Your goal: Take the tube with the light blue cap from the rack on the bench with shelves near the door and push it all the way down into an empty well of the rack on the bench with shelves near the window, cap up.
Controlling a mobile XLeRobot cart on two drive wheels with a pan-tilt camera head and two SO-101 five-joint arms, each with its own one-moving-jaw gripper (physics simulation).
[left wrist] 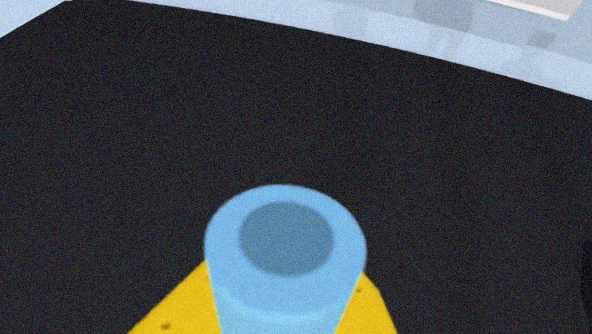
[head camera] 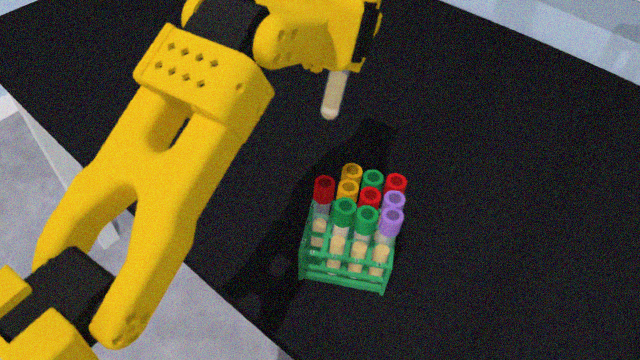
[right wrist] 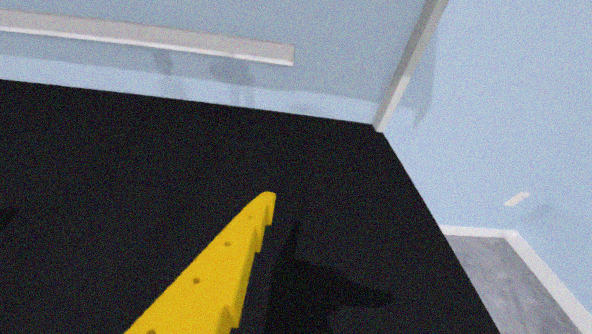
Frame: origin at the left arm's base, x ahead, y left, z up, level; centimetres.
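Where they show: left hand at its tool point: [left wrist: 278,229] [head camera: 361,13]; right hand at its tool point: [right wrist: 274,204].
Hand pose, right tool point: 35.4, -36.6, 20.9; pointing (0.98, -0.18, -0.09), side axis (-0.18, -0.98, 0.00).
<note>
Things, the pixels of their top centre, and the offset from my right tool point, as dx, dy, dz. "*": a spot on its surface instead. Level surfaces: height alone.
- tube with the light blue cap, surface spot: [left wrist: 285,295] * -4.0, +36.8, +6.7
- green rack at its top centre: [head camera: 350,230] -7.4, +33.2, -16.5
- black bench top at its surface level: dz -22.2
My left gripper [head camera: 346,63] [left wrist: 285,305] is shut on the tube with the light blue cap [head camera: 335,94] [left wrist: 285,295]. The cap is up in the left wrist view, with a yellow jaw on each side. In the head view the tube's pale lower end hangs below the jaws, slightly slanted, above and behind the rack. The green rack [head camera: 345,281] stands on the black bench top with several tubes capped dark red, orange, green, red and lilac. No cap shows at its back left corner; the wells there are hidden. My right gripper [right wrist: 265,212] is fully open, with one notched jaw in view.
The black bench top [head camera: 500,200] [left wrist: 150,125] [right wrist: 125,165] lies under both arms. Its front edge runs diagonally at the lower left of the head view. A pale shelf [right wrist: 150,39] and an upright post [right wrist: 405,75] stand at the back in the right wrist view.
</note>
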